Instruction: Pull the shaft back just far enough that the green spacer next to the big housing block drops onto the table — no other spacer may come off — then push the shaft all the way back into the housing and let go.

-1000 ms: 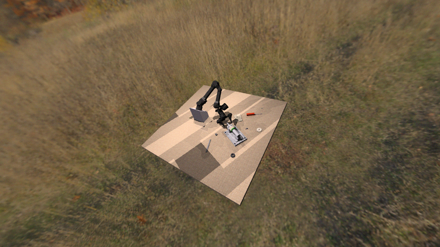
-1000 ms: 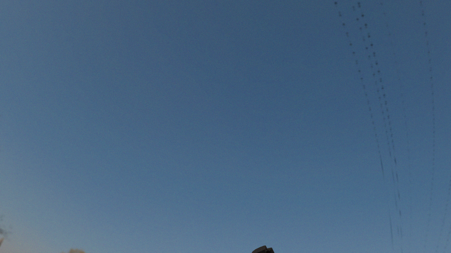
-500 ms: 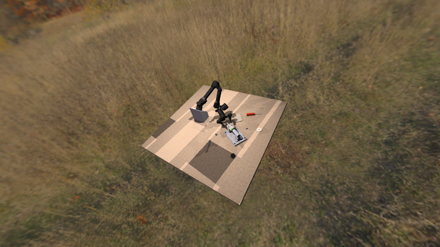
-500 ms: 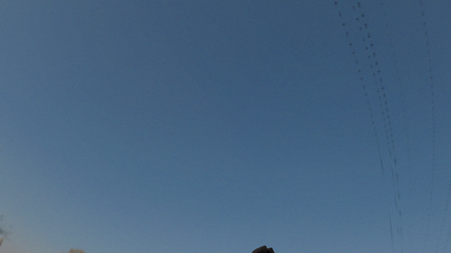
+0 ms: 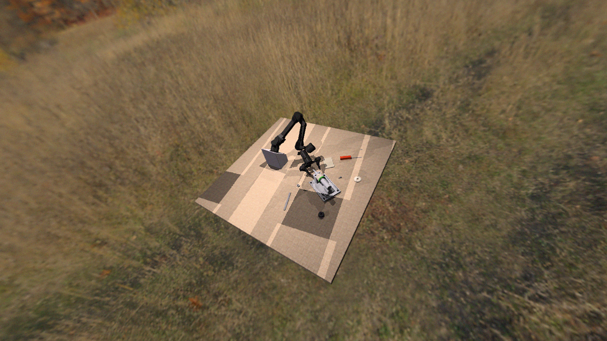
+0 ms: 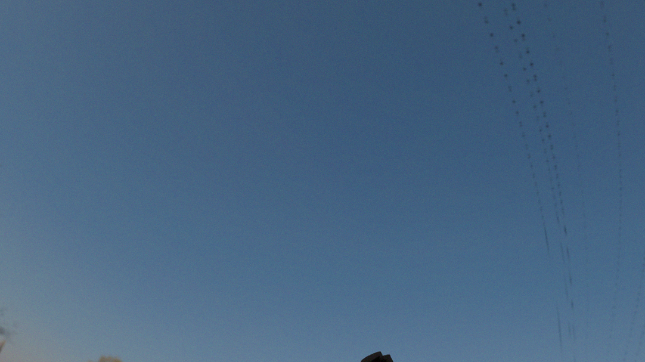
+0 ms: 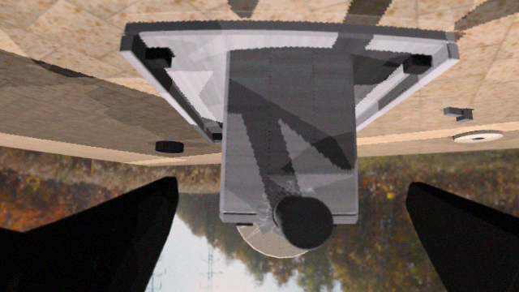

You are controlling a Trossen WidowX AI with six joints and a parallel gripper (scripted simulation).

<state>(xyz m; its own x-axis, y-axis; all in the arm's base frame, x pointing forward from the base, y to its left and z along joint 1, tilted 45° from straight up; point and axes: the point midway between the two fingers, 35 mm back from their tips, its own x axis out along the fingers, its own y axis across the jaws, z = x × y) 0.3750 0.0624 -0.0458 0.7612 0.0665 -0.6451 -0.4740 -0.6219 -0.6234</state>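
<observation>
My gripper tip is 40 mm short of the shaft, 20 mm to the left of it and 10 mm below it. Also, from my gripper tip: black ring (280 mm to the right, 200 mm ahead, 60 mm below); green spacer (80 mm ahead, 50 mm to the right, 10 mm above).
</observation>
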